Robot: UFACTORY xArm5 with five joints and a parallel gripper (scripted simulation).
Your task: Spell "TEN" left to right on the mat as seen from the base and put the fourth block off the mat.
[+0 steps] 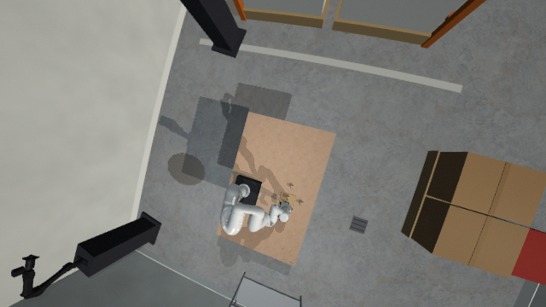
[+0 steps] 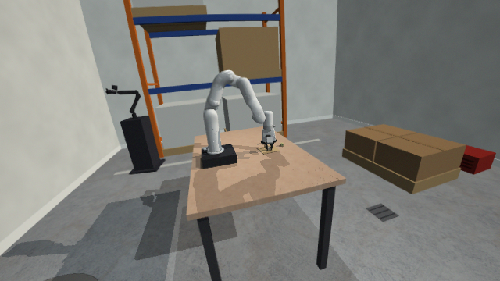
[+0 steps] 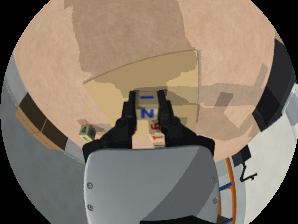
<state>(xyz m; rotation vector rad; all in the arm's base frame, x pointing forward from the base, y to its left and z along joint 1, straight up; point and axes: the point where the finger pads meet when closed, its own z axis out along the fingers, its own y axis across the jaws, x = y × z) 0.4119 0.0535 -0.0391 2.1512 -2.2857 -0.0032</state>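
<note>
Now: hand 2 cm to the right of the tan mat and 2 cm above it.
</note>
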